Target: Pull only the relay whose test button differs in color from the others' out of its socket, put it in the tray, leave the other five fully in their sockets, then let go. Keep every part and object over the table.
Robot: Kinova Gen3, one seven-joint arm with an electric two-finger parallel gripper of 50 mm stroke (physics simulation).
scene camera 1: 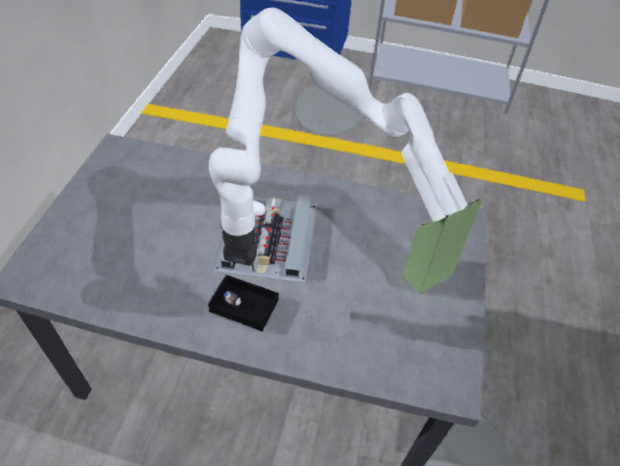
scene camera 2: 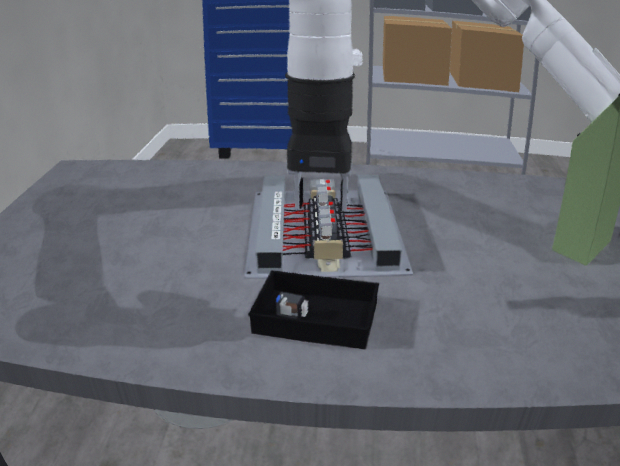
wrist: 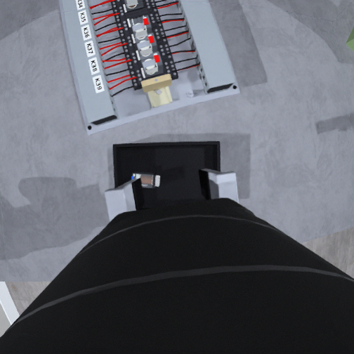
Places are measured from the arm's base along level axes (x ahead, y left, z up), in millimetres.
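Pixels of known places: gripper, fingertip midpoint: (scene camera 1: 244,265) (scene camera 2: 321,206); arm's base, link origin: (scene camera 1: 449,214) (scene camera 2: 611,108).
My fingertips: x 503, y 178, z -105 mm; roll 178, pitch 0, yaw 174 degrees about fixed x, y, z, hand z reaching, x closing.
Observation:
For each thing: its top centre in the pictures, then the offset to it from my fingertips. "pt": a spot on its surface instead.
- relay with the blue button, top centre: (scene camera 2: 292,298) (scene camera 1: 232,296) dx +40, dy +3, dz -142 mm
- black tray, surface spot: (scene camera 2: 345,313) (scene camera 1: 259,305) pt dx -36, dy +4, dz -169 mm
- grey panel, surface spot: (scene camera 2: 253,268) (scene camera 1: 220,264) pt dx +106, dy -118, dz -169 mm
- tan end block, top centre: (scene camera 2: 328,241) (scene camera 1: 261,256) dx -15, dy -140, dz -132 mm
The relay with the blue button (scene camera 1: 232,298) (scene camera 2: 292,305) (wrist: 146,180) lies on its side inside the black tray (scene camera 1: 256,311) (scene camera 2: 345,313) (wrist: 185,156), in the left part, its blue button toward the left wall. My gripper (scene camera 2: 322,198) (wrist: 170,186) is open and empty, raised well above the tray and apart from the relay. Several relays with red buttons (scene camera 2: 326,220) (wrist: 150,65) stand upright in the socket row, with a gap between two groups in scene camera 2. How deep each one sits is too small to tell. The wrist view cuts off the row's far end.
The grey panel (scene camera 1: 222,269) (scene camera 2: 253,268) (wrist: 129,117) carries the sockets, red and black wires and two raised ducts behind the tray. A tan end block (scene camera 2: 328,249) (wrist: 156,83) closes the row's near end. A green angular block (scene camera 1: 441,250) (scene camera 2: 587,200) stands at the right.

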